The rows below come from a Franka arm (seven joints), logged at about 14 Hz.
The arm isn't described. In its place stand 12 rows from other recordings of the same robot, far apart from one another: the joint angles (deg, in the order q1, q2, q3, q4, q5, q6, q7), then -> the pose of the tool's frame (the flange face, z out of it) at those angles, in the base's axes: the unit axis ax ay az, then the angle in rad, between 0 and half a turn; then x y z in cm.
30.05, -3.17, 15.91, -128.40, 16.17, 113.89, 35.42 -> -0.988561, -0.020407, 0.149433, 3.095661, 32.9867, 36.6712, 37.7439
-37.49, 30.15, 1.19, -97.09, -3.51, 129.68, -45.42 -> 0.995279, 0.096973, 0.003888, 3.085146, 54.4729, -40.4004, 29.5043
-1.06, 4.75, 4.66, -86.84, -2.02, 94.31, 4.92 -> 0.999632, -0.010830, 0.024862, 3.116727, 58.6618, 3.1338, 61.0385
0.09, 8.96, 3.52, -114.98, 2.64, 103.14, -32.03 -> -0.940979, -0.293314, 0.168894, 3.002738, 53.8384, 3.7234, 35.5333
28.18, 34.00, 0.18, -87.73, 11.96, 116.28, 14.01 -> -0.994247, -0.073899, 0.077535, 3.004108, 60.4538, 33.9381, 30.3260
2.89, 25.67, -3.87, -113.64, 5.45, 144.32, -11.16 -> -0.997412, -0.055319, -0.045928, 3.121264, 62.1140, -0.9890, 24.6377
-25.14, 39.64, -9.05, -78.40, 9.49, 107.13, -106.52 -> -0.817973, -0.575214, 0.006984, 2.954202, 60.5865, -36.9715, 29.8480
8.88, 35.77, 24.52, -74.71, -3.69, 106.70, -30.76 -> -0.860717, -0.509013, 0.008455, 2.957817, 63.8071, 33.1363, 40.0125
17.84, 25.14, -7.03, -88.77, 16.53, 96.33, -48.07 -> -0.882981, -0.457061, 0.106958, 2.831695, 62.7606, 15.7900, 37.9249
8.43, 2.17, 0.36, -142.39, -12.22, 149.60, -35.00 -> 0.890346, 0.454323, 0.029566, 3.009218, 47.4588, 7.8055, 28.1494
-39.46, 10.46, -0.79, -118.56, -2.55, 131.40, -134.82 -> 0.667519, 0.744391, -0.017336, 3.098548, 44.3036, -37.6121, 34.7880
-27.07, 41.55, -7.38, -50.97, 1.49, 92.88, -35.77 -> 0.999553, 0.027238, -0.012347, 3.086652, 63.7033, -38.9789, 47.6226
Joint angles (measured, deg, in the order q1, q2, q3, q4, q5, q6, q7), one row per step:
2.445, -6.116, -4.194, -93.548, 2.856, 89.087, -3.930
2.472, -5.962, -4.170, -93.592, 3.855, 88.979, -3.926
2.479, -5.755, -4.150, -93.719, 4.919, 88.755, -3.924
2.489, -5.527, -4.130, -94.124, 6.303, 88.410, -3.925
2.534, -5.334, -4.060, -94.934, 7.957, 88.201, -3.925
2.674, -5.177, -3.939, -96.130, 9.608, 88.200, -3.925
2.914, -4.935, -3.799, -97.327, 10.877, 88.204, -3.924
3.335, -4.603, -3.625, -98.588, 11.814, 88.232, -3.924
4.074, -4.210, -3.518, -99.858, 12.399, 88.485, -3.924
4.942, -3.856, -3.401, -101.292, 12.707, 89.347, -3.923
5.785, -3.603, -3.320, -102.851, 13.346, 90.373, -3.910
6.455, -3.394, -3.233, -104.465, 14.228, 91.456, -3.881
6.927, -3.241, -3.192, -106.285, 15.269, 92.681, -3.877
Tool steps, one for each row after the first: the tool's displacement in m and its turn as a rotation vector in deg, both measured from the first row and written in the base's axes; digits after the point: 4 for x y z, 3 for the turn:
0.0007, 0.0024, -0.0018, 0.993, 0.276, 0.097
0.0015, 0.0048, -0.0049, 2.054, 0.801, 0.180
0.0021, 0.0078, -0.0105, 3.446, 1.737, 0.284
0.0025, 0.0122, -0.0188, 5.112, 2.902, 0.448
0.0028, 0.0179, -0.0295, 6.772, 4.220, 0.691
0.0032, 0.0239, -0.0410, 8.034, 5.643, 1.002
0.0035, 0.0313, -0.0539, 8.937, 7.227, 1.480
0.0041, 0.0402, -0.0673, 9.452, 8.693, 2.150
0.0049, 0.0497, -0.0809, 9.651, 9.701, 2.853
0.0049, 0.0591, -0.0944, 10.170, 10.572, 3.419
0.0044, 0.0673, -0.1077, 10.926, 11.396, 3.737
0.0033, 0.0734, -0.1219, 11.845, 12.212, 3.736

